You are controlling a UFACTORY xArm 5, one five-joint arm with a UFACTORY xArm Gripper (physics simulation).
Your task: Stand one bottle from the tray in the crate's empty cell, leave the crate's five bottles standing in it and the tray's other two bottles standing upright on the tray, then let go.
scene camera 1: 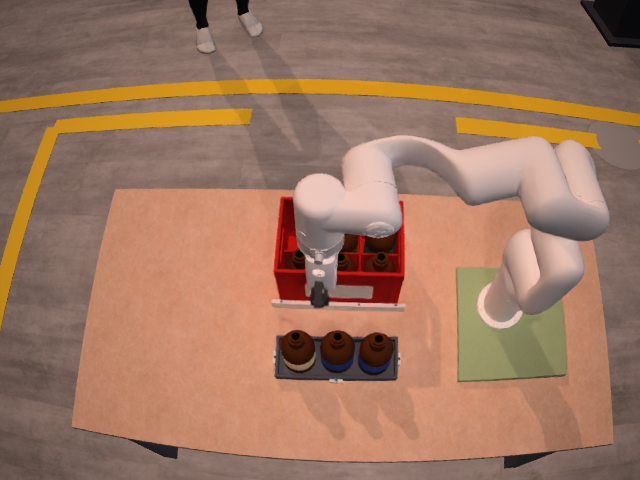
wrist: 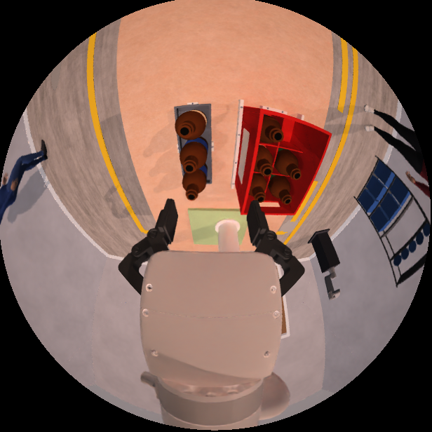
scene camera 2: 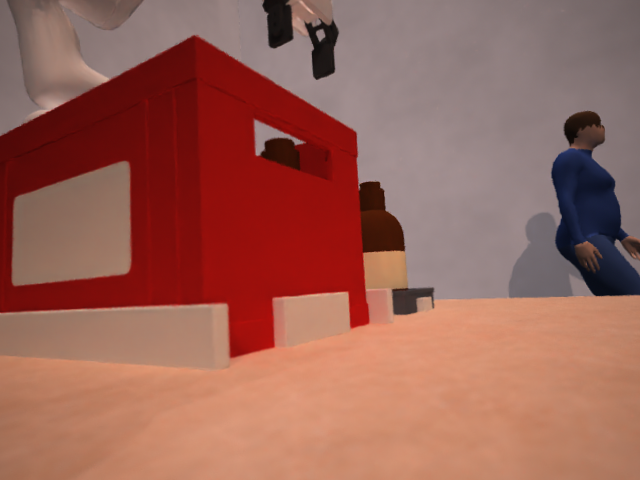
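Pixels of known places: gripper, between the fingertips: [scene camera 2: 304, 61]; arm's base, origin of its link: [scene camera 1: 500, 306].
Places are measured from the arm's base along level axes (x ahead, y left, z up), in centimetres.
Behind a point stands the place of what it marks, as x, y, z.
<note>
The tray [scene camera 1: 305, 376] {48.9, 10.2, 0.5} [scene camera 2: 405, 302] {54.2, -0.5, -0.7} [wrist: 208, 150] bears three upright brown bottles: a cream-label bottle [scene camera 1: 297, 348] {49.7, 6.7, 11.0} [scene camera 2: 385, 258] {51.8, 2.0, 4.2} [wrist: 190, 124], a middle blue-label bottle [scene camera 1: 337, 348] {41.5, 7.8, 11.1} [wrist: 193, 155] and a right blue-label bottle [scene camera 1: 376, 351] {33.6, 9.6, 10.9} [wrist: 194, 181]. The red crate [scene camera 1: 391, 286] {28.0, -5.1, 10.1} [scene camera 2: 279, 232] {50.6, -21.1, 5.2} [wrist: 314, 147] holds five standing bottles. Its empty cell [scene camera 1: 290, 240] {48.7, -25.6, -1.3} [wrist: 291, 137] is at the back left, partly hidden by the arm in the first scene view. My gripper [scene camera 1: 319, 298] [scene camera 2: 301, 59] {43.6, 0.4, 29.6} [wrist: 212, 207] is open and empty, high up, and overlaps the crate's front in the first scene view.
A white strip [scene camera 1: 382, 306] {29.4, -4.4, 0.9} runs along the crate's front, between crate and tray. More white blocks [scene camera 2: 312, 317] {52.1, -19.8, -0.5} stand against the crate's side. My arm's base stands on a green mat [scene camera 1: 537, 356] {-7.3, 15.2, 0.1} [wrist: 200, 220] at the right. A person [scene camera 2: 586, 206] stands beyond the table.
</note>
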